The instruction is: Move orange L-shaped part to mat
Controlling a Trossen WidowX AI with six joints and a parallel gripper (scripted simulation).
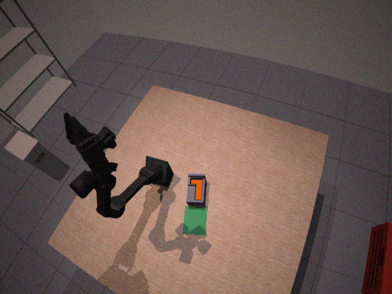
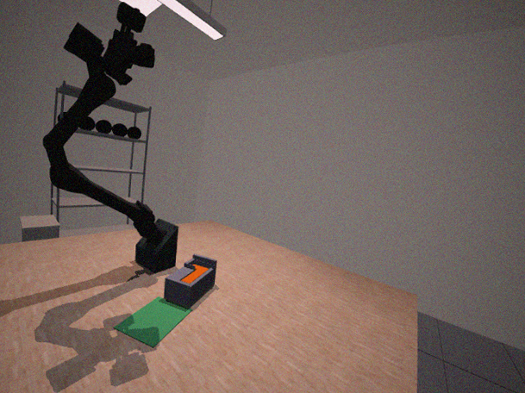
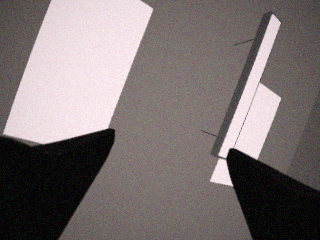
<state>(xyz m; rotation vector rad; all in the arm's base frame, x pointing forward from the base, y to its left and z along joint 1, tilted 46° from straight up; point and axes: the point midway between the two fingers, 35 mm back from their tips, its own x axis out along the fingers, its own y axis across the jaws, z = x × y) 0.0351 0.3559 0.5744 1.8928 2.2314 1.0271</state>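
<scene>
Now: gripper tip 23 cm short of the orange L-shaped part, 13 cm to the right of it and 75 cm above it. Also, from my gripper tip: green mat (26 cm ahead, 3 cm to the right, 81 cm below).
</scene>
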